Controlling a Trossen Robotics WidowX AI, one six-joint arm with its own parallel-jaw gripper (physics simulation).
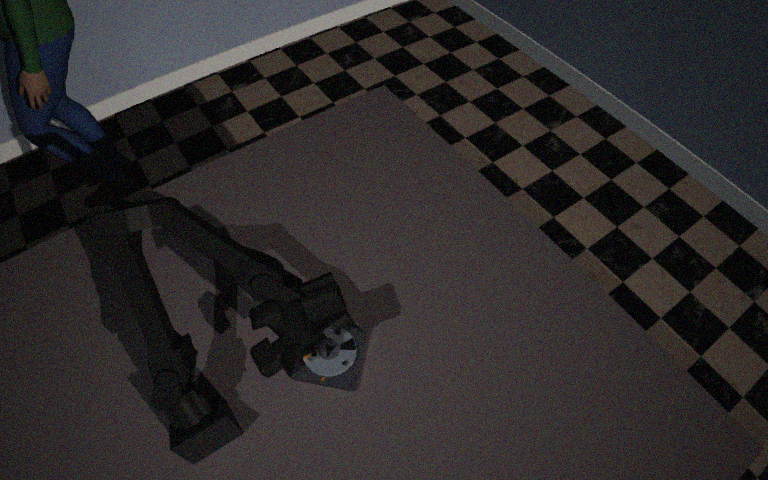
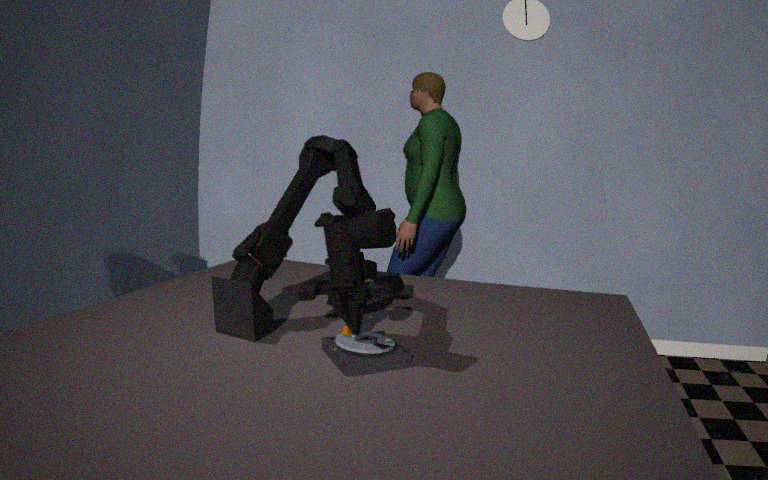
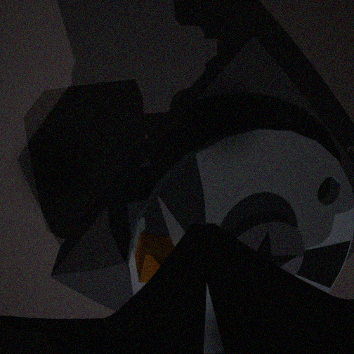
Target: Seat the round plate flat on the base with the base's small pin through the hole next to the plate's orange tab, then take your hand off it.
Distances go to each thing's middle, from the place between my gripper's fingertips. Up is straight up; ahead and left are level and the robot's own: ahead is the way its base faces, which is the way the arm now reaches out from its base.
The round grey plate (image 2: 345,340) is 3 cm ahead of my hand and 2 cm to the right of it. From my hand the other things lie so: dark square base (image 1: 347,380) 3 cm ahead, 2 cm to the right, 2 cm below.
